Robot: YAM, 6 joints.
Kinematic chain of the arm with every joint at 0, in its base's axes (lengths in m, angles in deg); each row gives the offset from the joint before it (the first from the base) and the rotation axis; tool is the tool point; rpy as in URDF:
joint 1: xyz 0 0 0.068 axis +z
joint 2: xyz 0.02 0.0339 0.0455 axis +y
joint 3: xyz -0.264 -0.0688 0 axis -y
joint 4: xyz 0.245 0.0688 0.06 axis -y
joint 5: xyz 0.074 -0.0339 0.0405 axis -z
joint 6: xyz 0.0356 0 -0.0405 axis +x
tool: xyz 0 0 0 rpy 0 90 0
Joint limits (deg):
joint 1: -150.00..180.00
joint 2: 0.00..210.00
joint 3: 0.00..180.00
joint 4: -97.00..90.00
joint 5: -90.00..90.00
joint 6: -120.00..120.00
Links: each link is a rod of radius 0.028 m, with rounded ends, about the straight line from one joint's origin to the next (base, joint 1, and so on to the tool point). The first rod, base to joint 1, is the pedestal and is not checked.
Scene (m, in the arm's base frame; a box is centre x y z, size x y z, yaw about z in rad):
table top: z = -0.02
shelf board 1: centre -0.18 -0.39 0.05 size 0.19 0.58 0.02 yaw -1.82
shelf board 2: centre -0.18 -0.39 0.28 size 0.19 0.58 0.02 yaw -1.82
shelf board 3: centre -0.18 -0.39 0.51 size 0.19 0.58 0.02 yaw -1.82
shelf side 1: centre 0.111 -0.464 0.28 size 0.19 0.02 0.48 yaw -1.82
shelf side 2: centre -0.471 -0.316 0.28 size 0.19 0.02 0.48 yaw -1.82
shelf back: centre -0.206 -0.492 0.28 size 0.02 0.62 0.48 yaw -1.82
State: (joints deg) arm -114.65 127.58 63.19 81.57 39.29 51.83
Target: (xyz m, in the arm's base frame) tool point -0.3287 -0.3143 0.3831
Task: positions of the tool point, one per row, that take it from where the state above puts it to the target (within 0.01 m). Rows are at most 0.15 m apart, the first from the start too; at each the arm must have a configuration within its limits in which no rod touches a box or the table.
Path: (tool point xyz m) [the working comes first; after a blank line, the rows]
Joints at the target: 40.61 17.58 124.01 90.00 43.80 51.83
Straight joint move there: touches shelf board 2.

1: -0.1949 -0.3186 0.1654
2: -0.1764 -0.2453 0.1656
3: -0.1480 -0.1717 0.1577
4: -0.0897 -0.2176 0.2328
5: -0.0184 -0.2151 0.3131
6: 0.0316 -0.1643 0.3882
7: 0.0322 -0.0876 0.4476
8: -0.0254 -0.0222 0.4819
9: -0.1244 -0.0046 0.4842
10: -0.2273 -0.0544 0.4512
11: -0.2905 -0.1645 0.3831
12: -0.3160 -0.2140 0.3920
13: -0.3290 -0.2651 0.3918
14: -0.3287 -0.3143 0.3831

